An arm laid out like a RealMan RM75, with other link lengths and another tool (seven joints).
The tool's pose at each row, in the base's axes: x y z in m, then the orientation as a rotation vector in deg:
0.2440, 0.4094, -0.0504, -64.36, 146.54, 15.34
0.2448, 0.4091, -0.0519, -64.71, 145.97, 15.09
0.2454, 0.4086, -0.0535, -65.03, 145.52, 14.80
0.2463, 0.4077, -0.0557, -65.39, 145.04, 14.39
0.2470, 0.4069, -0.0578, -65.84, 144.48, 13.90
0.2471, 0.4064, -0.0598, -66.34, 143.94, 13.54
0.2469, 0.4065, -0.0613, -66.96, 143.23, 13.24
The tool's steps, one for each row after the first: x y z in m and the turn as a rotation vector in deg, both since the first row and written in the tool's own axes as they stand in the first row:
0.0003, -0.0008, 0.0015, 0.22, -0.30, -0.44
0.0008, -0.0017, 0.0029, 0.45, -0.50, -0.83
0.0017, -0.0030, 0.0049, 0.75, -0.68, -1.27
0.0026, -0.0042, 0.0068, 1.10, -0.87, -1.80
0.0036, -0.0047, 0.0085, 1.34, -1.05, -2.34
0.0042, -0.0045, 0.0099, 1.56, -1.33, -3.01

